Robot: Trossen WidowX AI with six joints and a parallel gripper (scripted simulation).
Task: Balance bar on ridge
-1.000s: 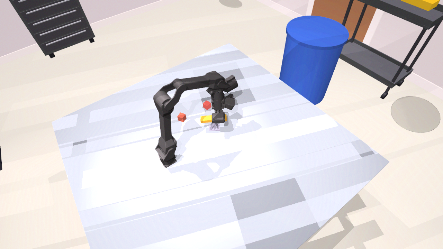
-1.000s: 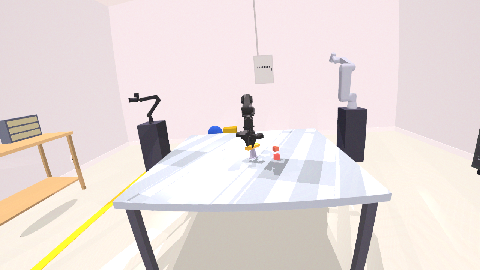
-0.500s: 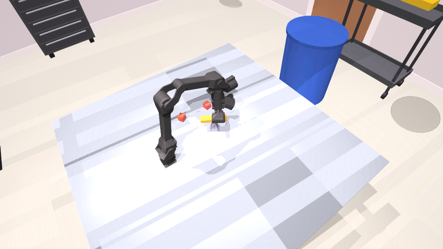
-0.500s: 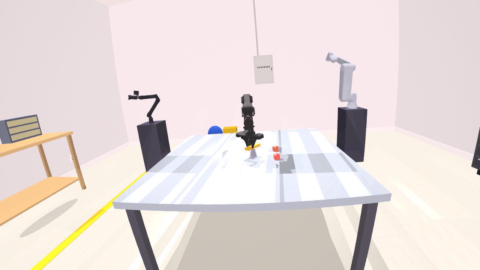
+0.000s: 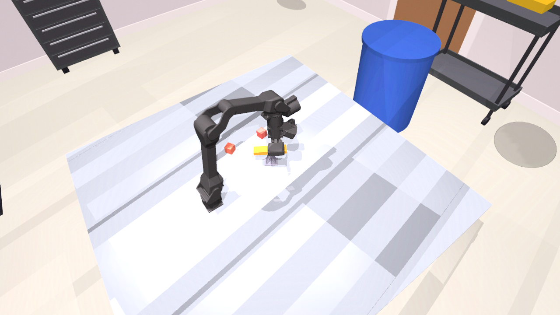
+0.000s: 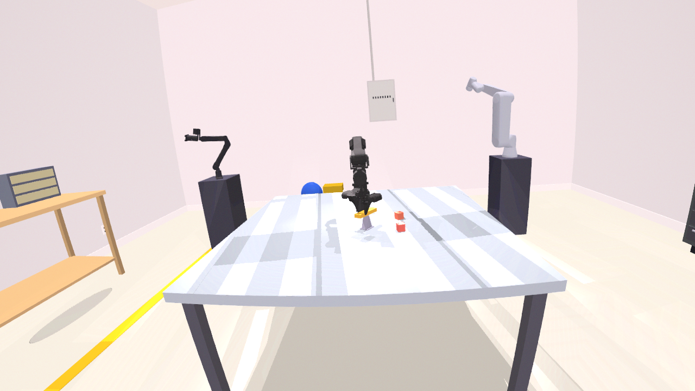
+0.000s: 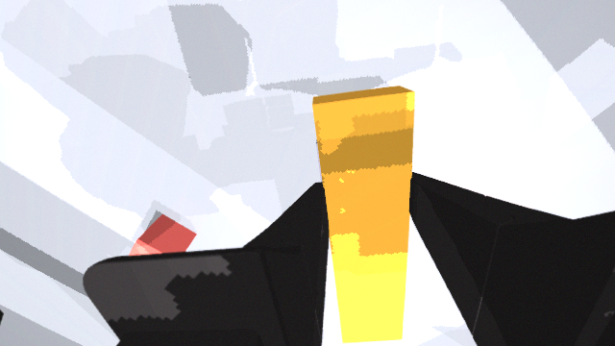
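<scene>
My gripper tip is 2 cm to the right of the yellow bar and 2 cm past it. Also, from my gripper tip: red cube 17 cm to the left, 13 cm behind, 6 cm below.
</scene>
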